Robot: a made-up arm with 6 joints.
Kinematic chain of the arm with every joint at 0, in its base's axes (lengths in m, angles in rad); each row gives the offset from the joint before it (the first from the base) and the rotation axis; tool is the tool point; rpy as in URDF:
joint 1: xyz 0 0 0.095 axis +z
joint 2: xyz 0 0 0 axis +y
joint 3: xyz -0.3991 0 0.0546 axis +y
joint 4: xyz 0.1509 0 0.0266 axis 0.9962 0 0.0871
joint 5: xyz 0 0 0 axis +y
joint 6: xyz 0.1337 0 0.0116 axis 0.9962 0 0.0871
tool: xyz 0 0 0 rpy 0 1.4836 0
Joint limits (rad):
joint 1: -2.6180..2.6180
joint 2: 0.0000..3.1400
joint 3: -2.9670..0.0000
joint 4: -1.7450..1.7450
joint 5: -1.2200..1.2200
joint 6: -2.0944..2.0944
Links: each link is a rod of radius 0.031 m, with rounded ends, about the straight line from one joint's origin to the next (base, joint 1, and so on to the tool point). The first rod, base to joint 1, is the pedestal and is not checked.
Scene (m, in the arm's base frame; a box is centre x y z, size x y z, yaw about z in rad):
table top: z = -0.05
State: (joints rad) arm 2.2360 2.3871 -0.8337 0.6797 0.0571 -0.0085
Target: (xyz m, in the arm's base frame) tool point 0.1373 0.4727 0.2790
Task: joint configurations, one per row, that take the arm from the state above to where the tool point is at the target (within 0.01 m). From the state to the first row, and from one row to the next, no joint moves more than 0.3 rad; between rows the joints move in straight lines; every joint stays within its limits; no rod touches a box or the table.
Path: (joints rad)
1: 2.0106 2.3104 -0.9613 0.6821 -0.0246 -0.0085
2: 1.7851 2.2336 -1.0890 0.6846 -0.1063 -0.0085
3: 1.5597 2.1569 -1.2166 0.6870 -0.1881 -0.0085
4: 1.3342 2.0802 -1.3442 0.6894 -0.2698 -0.0085

